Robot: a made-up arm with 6 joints.
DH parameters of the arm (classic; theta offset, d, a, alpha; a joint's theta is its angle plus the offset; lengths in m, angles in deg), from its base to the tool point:
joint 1: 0 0.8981 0.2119 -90
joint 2: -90 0 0.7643 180
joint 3: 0 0 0.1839 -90
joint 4: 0 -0.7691 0 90
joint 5: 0 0 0 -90
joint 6: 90 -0.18 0 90
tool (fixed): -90 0 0 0
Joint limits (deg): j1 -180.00..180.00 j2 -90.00..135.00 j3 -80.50..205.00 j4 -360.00..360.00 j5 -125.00..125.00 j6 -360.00..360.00
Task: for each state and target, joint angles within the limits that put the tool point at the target. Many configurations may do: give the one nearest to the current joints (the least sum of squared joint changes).
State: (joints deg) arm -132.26 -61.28 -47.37 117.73 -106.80 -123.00
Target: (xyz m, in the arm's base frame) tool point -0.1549 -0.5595 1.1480
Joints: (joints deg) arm -90.27 -25.97 -78.76 122.15 -92.51 -123.00
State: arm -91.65 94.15 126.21 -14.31 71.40 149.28
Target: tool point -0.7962 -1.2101 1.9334
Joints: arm -121.67 69.91 105.57 -16.58 55.31 149.28
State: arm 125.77 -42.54 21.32 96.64 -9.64 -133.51
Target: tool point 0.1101 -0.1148 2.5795
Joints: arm 126.78 -19.00 67.01 99.98 -6.30 -133.51
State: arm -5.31 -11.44 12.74 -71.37 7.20 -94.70
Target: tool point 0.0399 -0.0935 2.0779
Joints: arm -13.38 -60.24 -15.15 -77.20 27.75 -94.70
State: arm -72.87 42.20 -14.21 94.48 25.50 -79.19
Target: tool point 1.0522 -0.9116 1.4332
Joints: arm -44.59 19.38 -2.90 93.55 29.87 -79.19
